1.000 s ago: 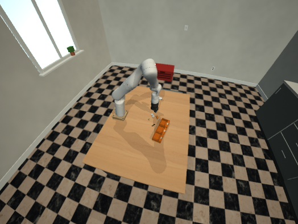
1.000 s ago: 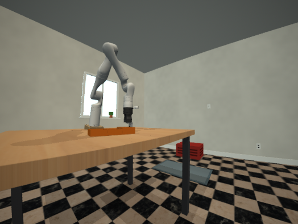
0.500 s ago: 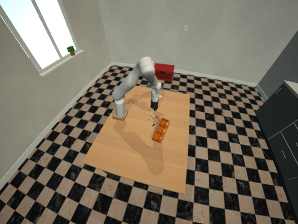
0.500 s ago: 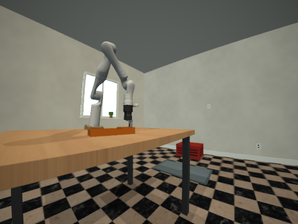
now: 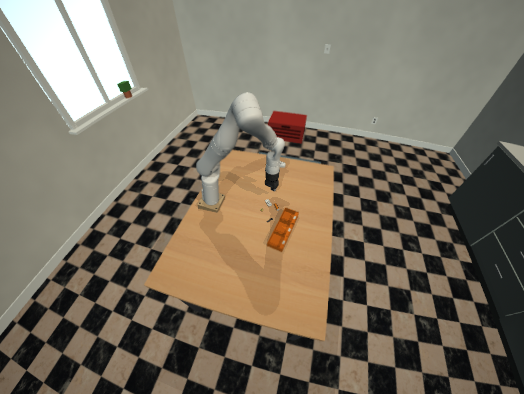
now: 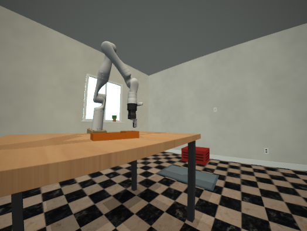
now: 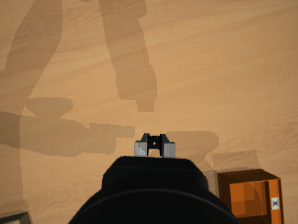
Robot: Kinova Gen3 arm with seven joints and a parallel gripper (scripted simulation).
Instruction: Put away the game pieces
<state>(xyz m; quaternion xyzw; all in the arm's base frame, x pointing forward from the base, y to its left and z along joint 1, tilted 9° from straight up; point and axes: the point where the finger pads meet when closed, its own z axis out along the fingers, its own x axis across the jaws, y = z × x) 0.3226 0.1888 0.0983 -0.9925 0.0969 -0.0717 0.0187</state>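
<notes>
Right now my hand is 1 cm above the black die. The rest, counted from my hand: orange battery 8 cm to the right, 7 cm below, 5 cm ahead; then brass nut 13 cm to the right, 7 cm below, 2 cm behind; then white domino 7 cm below, 6 cm to the right, 1 cm behind.
</notes>
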